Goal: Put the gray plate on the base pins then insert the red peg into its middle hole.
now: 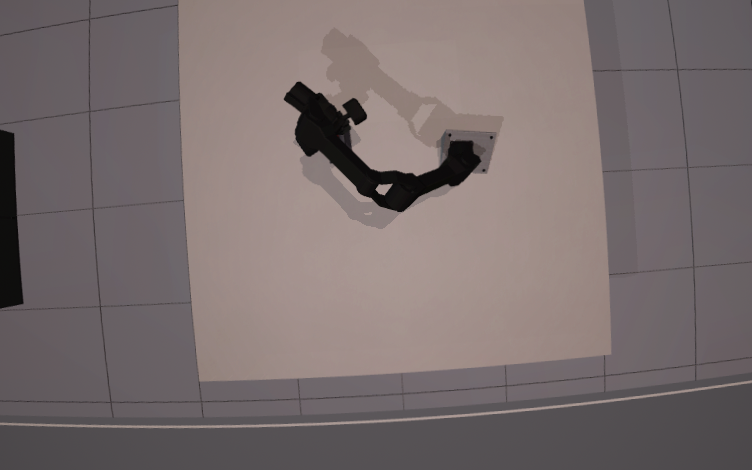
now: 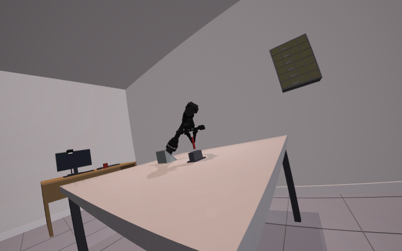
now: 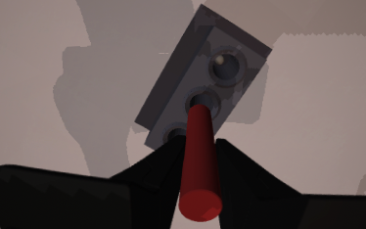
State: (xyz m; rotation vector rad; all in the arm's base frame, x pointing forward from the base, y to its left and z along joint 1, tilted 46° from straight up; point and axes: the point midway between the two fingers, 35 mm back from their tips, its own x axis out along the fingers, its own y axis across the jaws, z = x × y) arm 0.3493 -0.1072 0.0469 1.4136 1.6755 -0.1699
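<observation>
My gripper tip is right at the red peg. From my gripper tip the other things lie so: gray plate 7 cm below; dark flat base 11 cm below.
</observation>
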